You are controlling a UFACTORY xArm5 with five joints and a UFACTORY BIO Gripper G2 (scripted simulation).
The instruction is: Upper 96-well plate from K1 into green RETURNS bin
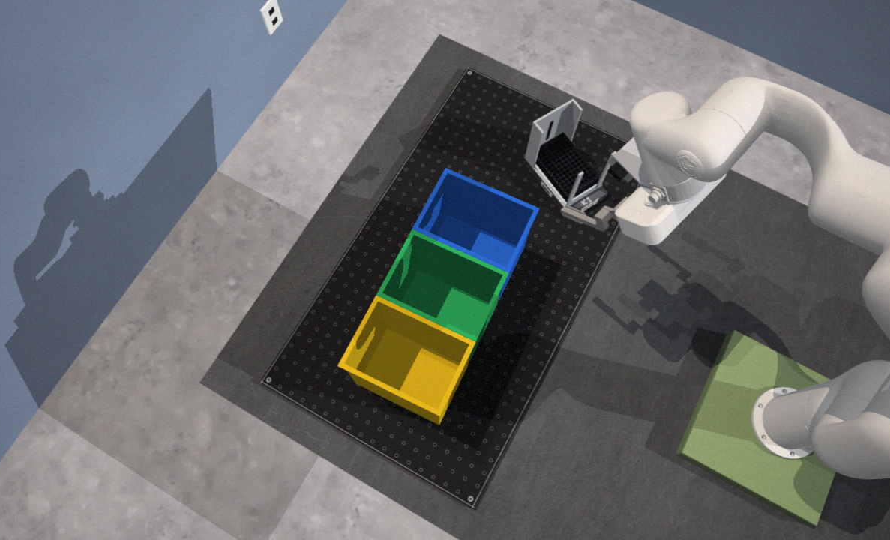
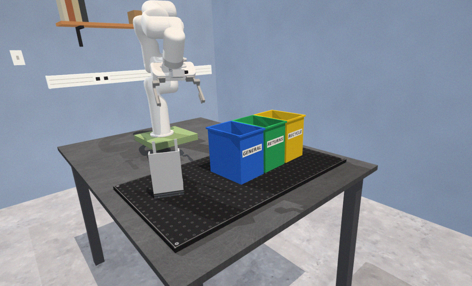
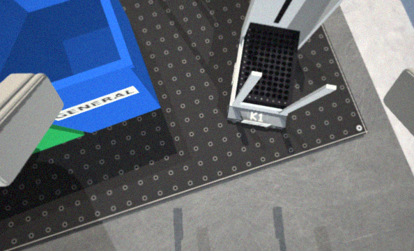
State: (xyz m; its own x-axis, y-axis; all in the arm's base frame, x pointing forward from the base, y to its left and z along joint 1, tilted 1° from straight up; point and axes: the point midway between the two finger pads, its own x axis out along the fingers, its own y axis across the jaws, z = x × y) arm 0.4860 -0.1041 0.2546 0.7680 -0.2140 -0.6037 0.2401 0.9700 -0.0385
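Now: hand 24 cm above the black 96-well plate, 13 cm to the left of it and 10 cm short of it. From my hand the other things lie so: blue general bin: 19 cm below, 16 cm ahead, 12 cm to the left; then green returns bin: 25 cm to the left, 19 cm below, 15 cm ahead; then white plate: 26 cm below, 13 cm to the right, 10 cm ahead.
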